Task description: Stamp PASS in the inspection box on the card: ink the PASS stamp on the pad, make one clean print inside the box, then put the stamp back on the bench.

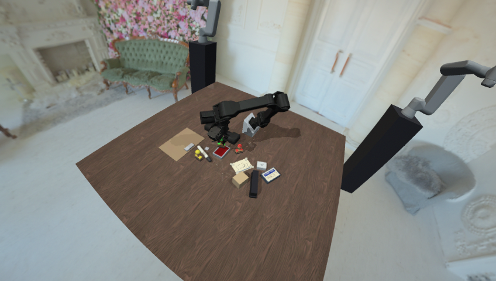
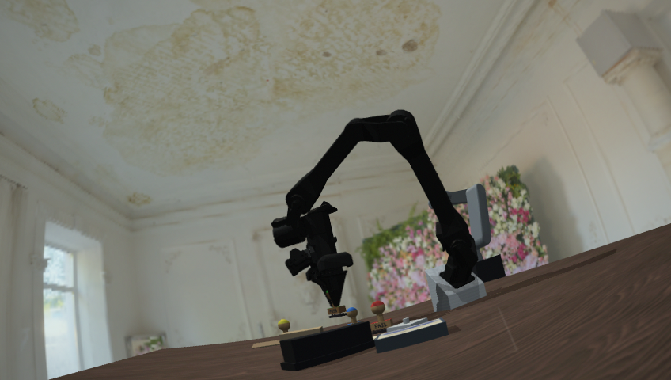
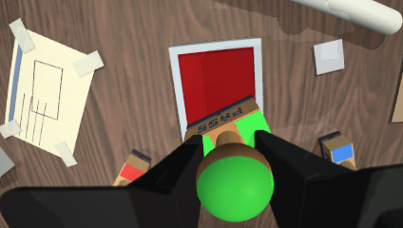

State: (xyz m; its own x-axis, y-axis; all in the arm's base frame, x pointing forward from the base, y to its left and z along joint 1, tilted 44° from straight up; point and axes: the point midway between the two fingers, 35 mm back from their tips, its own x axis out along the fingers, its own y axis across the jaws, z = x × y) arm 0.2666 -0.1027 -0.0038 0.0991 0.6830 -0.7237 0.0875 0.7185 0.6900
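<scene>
Now: gripper tip 7 cm above the red ink pad. From my gripper tip the other things lie so: green-knobbed stamp right at my gripper tip; then red-knobbed stamp 5 cm behind, 9 cm to the left, 5 cm below; then white marker 7 cm ahead, 6 cm to the right, 6 cm below.
</scene>
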